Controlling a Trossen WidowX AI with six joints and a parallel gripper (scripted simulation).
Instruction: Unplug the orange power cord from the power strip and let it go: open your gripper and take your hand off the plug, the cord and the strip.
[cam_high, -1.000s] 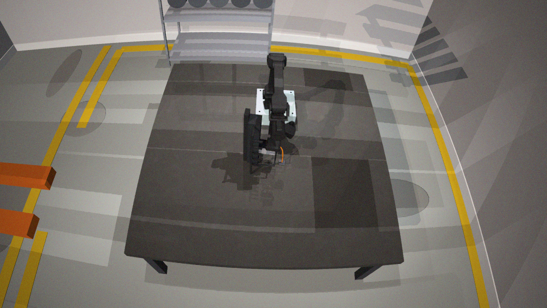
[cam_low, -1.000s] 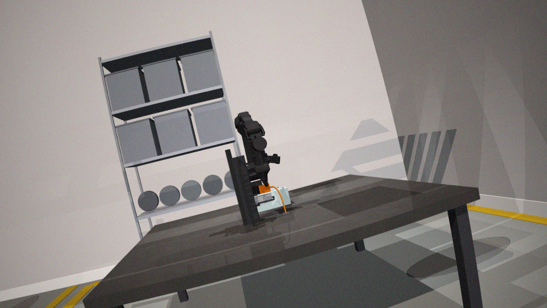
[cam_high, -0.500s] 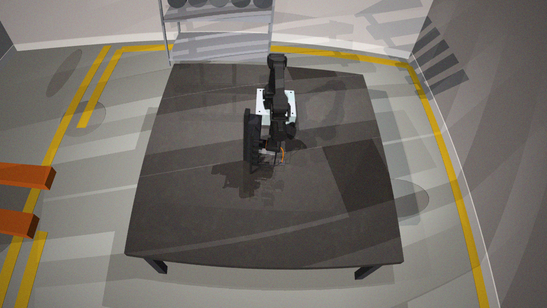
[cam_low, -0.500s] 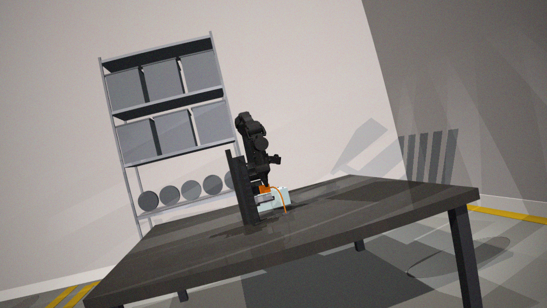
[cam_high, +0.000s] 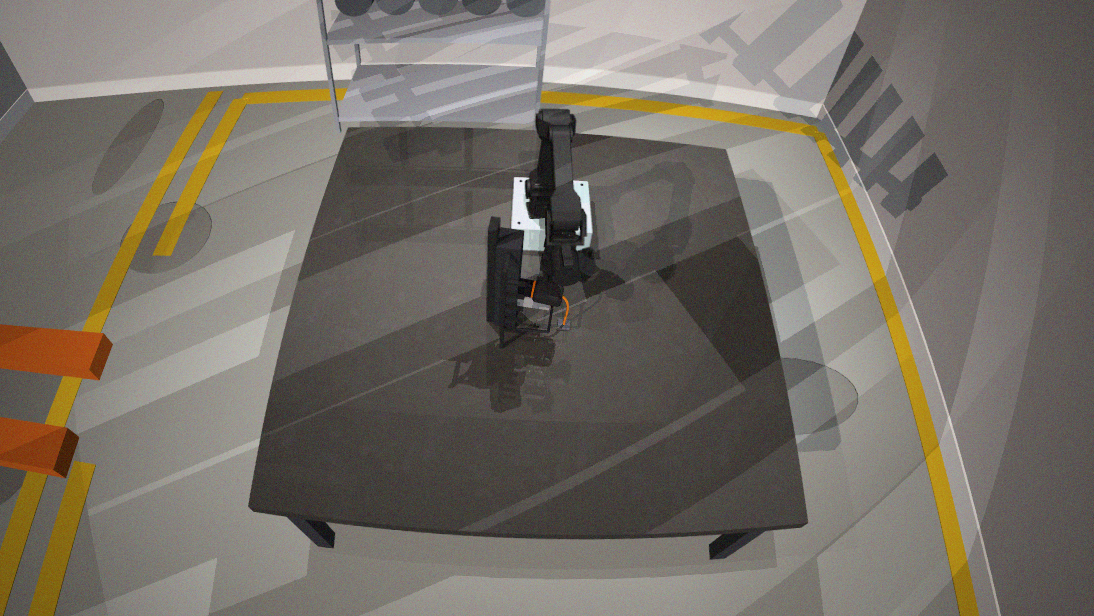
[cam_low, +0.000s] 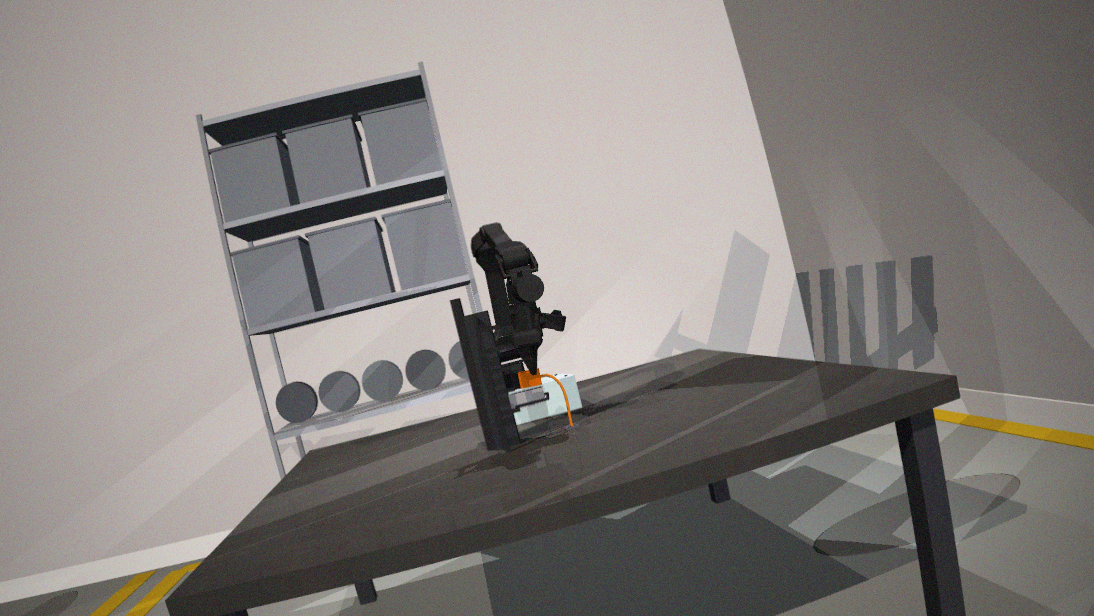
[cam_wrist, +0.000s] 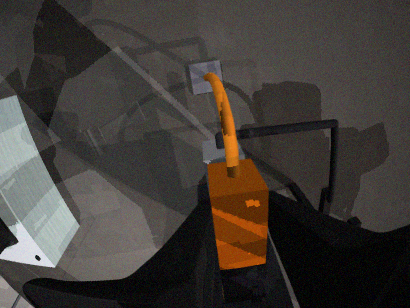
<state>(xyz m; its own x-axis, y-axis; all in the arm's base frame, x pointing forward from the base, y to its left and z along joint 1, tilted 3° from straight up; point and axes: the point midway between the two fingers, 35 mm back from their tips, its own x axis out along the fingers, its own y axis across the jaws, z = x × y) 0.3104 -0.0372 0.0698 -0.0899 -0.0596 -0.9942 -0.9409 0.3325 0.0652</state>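
Right now my gripper tip is 1 cm past the orange plug and 3 cm to the left of it.
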